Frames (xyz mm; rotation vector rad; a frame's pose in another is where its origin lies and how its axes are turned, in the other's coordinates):
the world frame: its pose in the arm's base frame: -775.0 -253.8 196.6 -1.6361 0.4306 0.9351
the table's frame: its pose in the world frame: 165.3 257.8 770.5 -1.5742 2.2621 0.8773
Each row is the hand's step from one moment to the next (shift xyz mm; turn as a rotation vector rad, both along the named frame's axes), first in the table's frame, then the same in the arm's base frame.
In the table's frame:
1: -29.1 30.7 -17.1 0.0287 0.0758 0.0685
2: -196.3 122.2 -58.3 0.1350 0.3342 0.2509
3: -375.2 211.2 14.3 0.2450 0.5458 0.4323
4: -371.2 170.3 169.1 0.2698 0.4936 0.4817
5: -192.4 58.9 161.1 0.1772 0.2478 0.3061
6: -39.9 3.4 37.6 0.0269 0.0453 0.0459
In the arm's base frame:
1: -35.9 28.0 -2.7 -0.0662 -0.0691 0.0458
2: -184.1 129.8 -78.2 -0.2758 -0.2599 0.2219
3: -362.5 128.7 -193.9 -0.4439 -0.4539 0.3764
4: -362.3 -20.4 -252.4 -0.3995 -0.5121 0.3559
5: -180.2 -81.3 -165.4 -0.1955 -0.3316 0.1958
6: -30.9 -21.4 -40.1 -0.0360 -0.0493 0.0340

